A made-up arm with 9 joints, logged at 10 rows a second.
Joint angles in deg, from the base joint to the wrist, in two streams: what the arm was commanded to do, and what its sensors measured. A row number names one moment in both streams.
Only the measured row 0 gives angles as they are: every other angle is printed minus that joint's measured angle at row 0.
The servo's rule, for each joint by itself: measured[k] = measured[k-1] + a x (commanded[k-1-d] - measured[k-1]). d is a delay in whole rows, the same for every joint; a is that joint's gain. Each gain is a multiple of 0.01, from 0.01 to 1. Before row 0 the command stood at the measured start. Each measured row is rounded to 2 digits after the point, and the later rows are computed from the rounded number. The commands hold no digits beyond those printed.
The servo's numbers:
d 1
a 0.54 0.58 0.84 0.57 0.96 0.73 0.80 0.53 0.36
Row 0, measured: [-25.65, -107.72, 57.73, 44.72, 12.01, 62.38, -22.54, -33.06, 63.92]
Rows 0 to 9, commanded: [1.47, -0.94, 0.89, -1.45, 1.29, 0.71, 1.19, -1.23, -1.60]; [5.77, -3.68, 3.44, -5.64, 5.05, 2.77, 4.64, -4.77, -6.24]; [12.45, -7.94, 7.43, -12.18, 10.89, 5.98, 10.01, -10.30, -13.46]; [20.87, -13.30, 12.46, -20.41, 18.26, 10.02, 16.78, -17.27, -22.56]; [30.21, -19.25, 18.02, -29.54, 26.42, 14.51, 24.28, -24.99, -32.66]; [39.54, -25.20, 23.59, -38.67, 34.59, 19.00, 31.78, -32.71, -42.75]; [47.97, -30.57, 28.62, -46.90, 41.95, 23.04, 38.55, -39.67, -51.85]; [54.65, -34.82, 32.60, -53.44, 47.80, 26.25, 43.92, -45.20, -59.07]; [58.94, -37.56, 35.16, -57.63, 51.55, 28.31, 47.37, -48.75, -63.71]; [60.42, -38.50, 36.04, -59.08, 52.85, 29.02, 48.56, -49.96, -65.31]
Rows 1 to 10, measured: [0.00, 0.00, 0.00, 0.00, 0.00, 0.00, 0.00, 0.00, 0.00]; [0.79, -0.55, 0.75, -0.83, 1.24, 0.52, 0.95, -0.65, -0.58]; [3.48, -2.37, 3.01, -3.57, 4.90, 2.16, 3.90, -2.83, -2.62]; [8.32, -5.60, 6.72, -8.48, 10.65, 4.95, 8.79, -6.79, -6.52]; [15.10, -10.07, 11.54, -15.28, 17.96, 8.65, 15.18, -12.34, -12.29]; [23.26, -15.39, 16.98, -23.41, 26.08, 12.93, 22.46, -19.04, -19.62]; [32.05, -21.08, 22.53, -32.11, 34.25, 17.36, 29.92, -26.29, -27.95]; [40.65, -26.58, 27.65, -40.54, 41.64, 21.51, 36.82, -33.38, -36.55]; [48.21, -31.36, 31.81, -47.89, 47.55, 24.97, 42.50, -39.64, -44.66]; [54.00, -34.96, 34.62, -53.44, 51.39, 27.41, 46.40, -44.47, -51.52]
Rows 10 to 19, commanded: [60.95, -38.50, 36.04, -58.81, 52.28, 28.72, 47.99, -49.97, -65.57]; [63.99, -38.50, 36.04, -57.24, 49.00, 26.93, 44.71, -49.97, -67.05]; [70.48, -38.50, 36.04, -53.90, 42.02, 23.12, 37.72, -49.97, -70.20]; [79.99, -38.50, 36.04, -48.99, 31.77, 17.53, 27.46, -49.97, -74.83]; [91.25, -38.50, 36.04, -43.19, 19.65, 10.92, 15.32, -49.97, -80.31]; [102.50, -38.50, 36.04, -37.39, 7.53, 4.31, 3.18, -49.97, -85.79]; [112.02, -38.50, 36.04, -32.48, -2.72, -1.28, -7.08, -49.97, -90.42]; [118.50, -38.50, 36.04, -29.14, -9.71, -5.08, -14.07, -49.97, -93.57]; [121.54, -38.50, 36.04, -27.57, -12.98, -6.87, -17.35, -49.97, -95.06]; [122.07, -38.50, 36.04, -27.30, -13.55, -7.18, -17.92, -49.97, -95.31]
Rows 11 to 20, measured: [57.47, -37.01, 35.81, -56.65, 52.79, 28.59, 48.13, -47.38, -56.48]; [59.35, -37.87, 36.00, -57.88, 52.30, 28.68, 48.02, -48.75, -59.75]; [61.86, -38.24, 36.03, -57.52, 49.13, 27.40, 45.37, -49.40, -62.38]; [66.51, -38.39, 36.04, -55.46, 42.30, 24.28, 39.25, -49.70, -65.20]; [73.79, -38.45, 36.04, -51.77, 32.19, 19.35, 29.82, -49.84, -68.67]; [83.22, -38.48, 36.04, -46.88, 20.15, 13.20, 18.22, -49.91, -72.86]; [93.63, -38.49, 36.04, -41.47, 8.03, 6.71, 6.19, -49.94, -77.51]; [103.56, -38.50, 36.04, -36.35, -2.29, 0.88, -4.43, -49.96, -82.16]; [111.63, -38.50, 36.04, -32.24, -9.41, -3.47, -12.14, -49.97, -86.27]; [116.98, -38.50, 36.04, -29.58, -12.84, -5.95, -16.31, -49.97, -89.43]
